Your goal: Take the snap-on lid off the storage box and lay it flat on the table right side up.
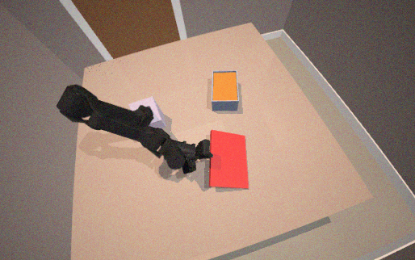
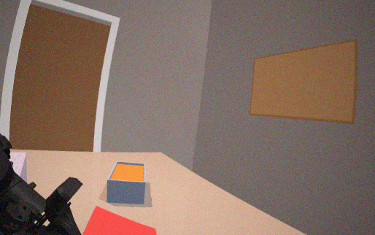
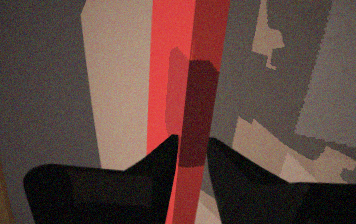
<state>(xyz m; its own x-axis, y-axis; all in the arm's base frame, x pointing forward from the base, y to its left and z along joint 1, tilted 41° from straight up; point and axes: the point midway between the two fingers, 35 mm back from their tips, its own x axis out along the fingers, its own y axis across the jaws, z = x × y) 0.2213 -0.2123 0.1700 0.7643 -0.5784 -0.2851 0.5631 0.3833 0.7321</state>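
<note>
Now: gripper tip 7 cm short of the red lid, 3 cm above it and 2 cm to the left of it. Round my gripper tip: box: 34 cm to the left, 18 cm ahead, 3 cm below.
</note>
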